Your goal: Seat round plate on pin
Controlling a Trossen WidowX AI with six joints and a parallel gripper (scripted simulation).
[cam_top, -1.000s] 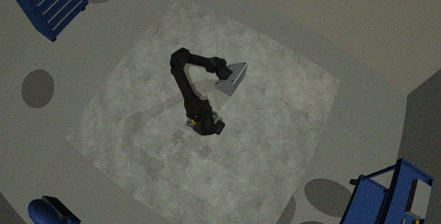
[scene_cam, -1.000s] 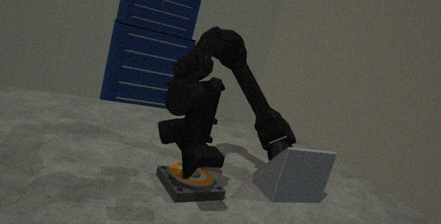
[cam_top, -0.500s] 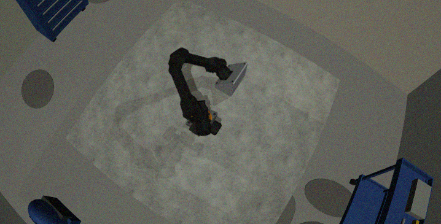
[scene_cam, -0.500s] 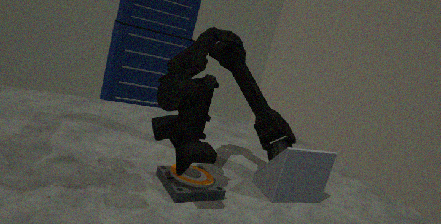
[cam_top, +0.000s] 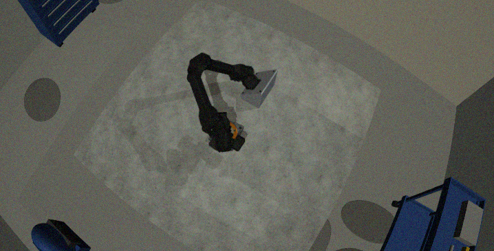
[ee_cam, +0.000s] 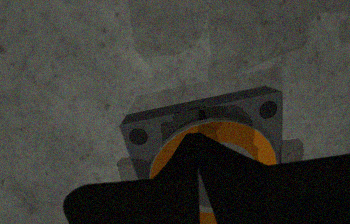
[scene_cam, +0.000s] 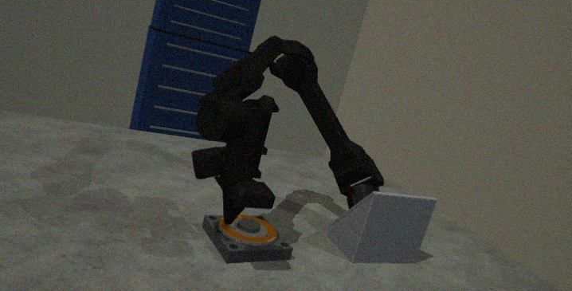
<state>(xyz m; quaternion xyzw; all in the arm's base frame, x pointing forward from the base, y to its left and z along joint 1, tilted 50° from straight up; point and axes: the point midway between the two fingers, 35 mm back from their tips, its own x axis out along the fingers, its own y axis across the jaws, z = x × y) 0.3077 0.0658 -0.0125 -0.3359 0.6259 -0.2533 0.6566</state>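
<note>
Now: the square base 5 cm behind my gripper tip, 2 cm to the right of it and 2 cm below it.
</note>
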